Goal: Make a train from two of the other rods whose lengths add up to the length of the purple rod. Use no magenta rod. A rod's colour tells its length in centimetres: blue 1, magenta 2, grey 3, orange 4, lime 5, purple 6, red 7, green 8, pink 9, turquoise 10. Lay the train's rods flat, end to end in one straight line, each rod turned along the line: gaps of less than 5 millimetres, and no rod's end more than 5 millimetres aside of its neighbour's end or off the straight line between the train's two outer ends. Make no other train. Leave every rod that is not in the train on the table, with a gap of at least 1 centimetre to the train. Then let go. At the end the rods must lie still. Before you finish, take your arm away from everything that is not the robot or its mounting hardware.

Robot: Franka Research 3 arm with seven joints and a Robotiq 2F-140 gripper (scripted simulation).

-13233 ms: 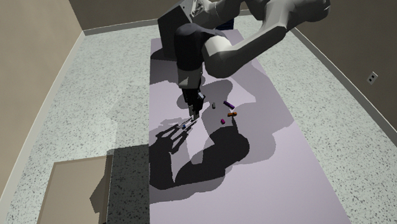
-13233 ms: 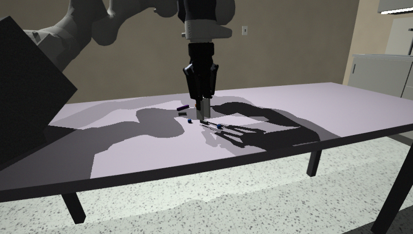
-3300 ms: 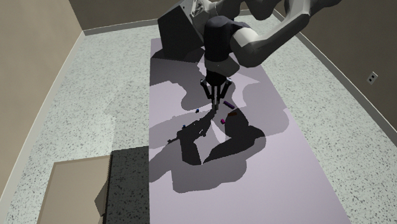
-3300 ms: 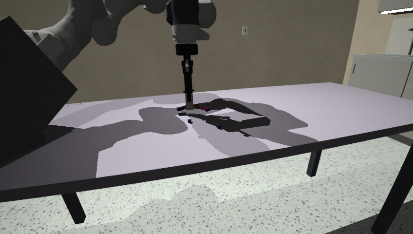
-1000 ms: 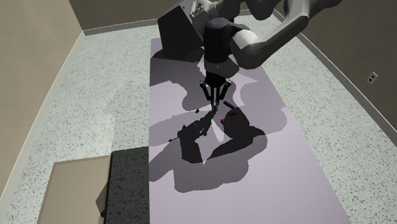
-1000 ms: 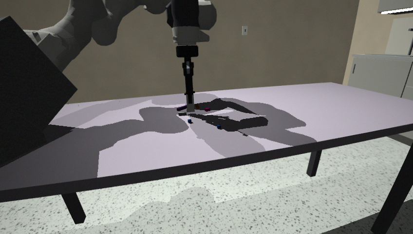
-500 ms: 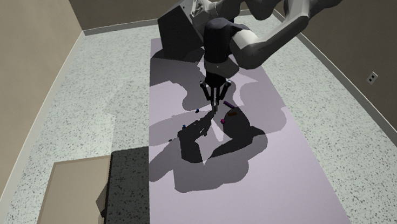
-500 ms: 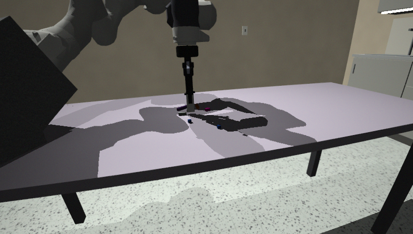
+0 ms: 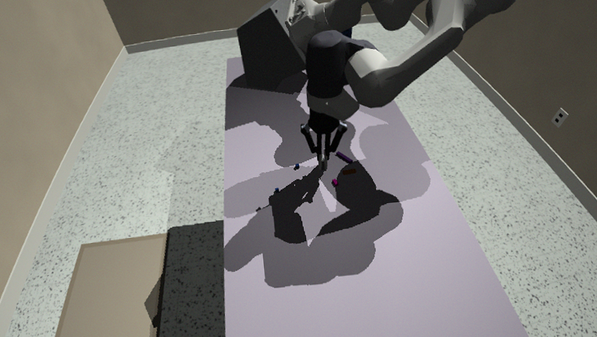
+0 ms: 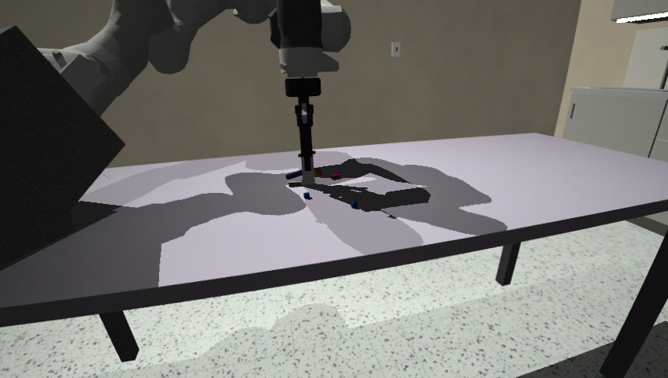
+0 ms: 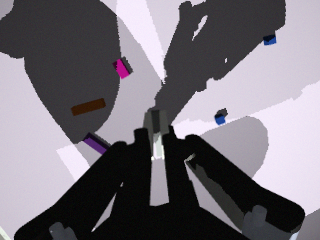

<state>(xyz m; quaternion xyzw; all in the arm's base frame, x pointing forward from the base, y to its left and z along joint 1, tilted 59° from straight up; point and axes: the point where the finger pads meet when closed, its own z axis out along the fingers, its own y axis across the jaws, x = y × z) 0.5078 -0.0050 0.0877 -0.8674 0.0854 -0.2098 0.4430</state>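
The magenta rod is 7 cm ahead of my hand, 4 cm to the left of it and 3 cm below it. The rest, counted from my hand: purple rod (4 cm behind, 7 cm to the left, 3 cm below); orange rod (2 cm ahead, 8 cm to the left, 3 cm below).
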